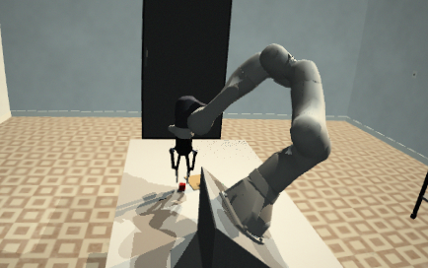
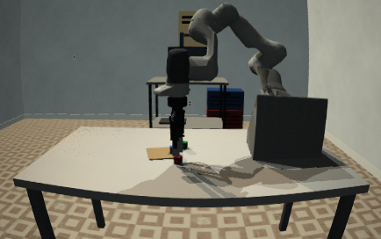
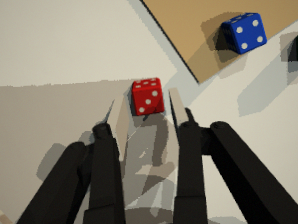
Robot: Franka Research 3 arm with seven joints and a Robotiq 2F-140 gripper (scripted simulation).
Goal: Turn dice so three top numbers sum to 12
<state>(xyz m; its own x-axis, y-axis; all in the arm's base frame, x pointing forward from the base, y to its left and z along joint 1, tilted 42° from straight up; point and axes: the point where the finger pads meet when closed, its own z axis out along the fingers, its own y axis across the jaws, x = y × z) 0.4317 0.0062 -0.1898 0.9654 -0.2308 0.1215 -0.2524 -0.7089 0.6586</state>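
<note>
Now: the red die 6 cm below my hand. Also, from my hand: blue die: 11 cm to the right, 5 cm below, 2 cm ahead; green die: 19 cm to the right, 6 cm below, 2 cm behind; tan mat: 11 cm to the right, 7 cm below, 7 cm ahead.
</note>
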